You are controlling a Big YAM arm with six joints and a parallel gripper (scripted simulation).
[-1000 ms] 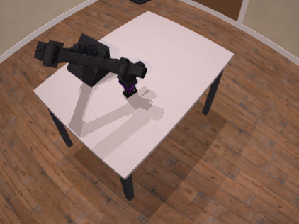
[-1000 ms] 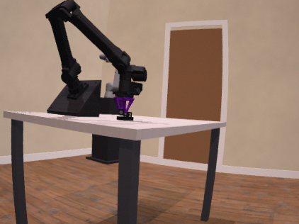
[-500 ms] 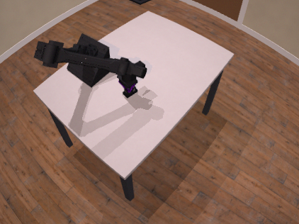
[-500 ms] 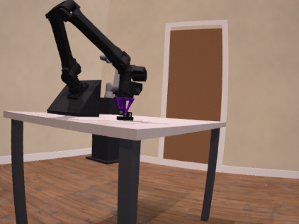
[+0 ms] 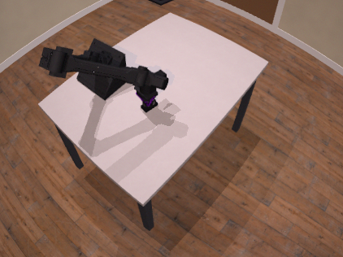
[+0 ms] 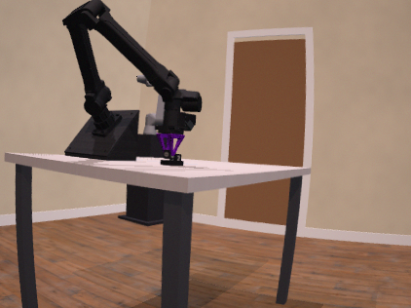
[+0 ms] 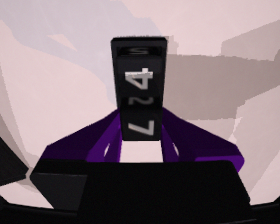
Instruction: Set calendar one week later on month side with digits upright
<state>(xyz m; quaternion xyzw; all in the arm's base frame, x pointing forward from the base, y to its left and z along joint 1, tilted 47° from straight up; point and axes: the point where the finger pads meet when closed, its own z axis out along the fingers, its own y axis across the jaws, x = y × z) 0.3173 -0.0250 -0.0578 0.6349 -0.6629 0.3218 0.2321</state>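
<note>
Now: the black date cube right at my hand. Round my hand: black tray 30 mm below, 20 mm to the left.
</note>
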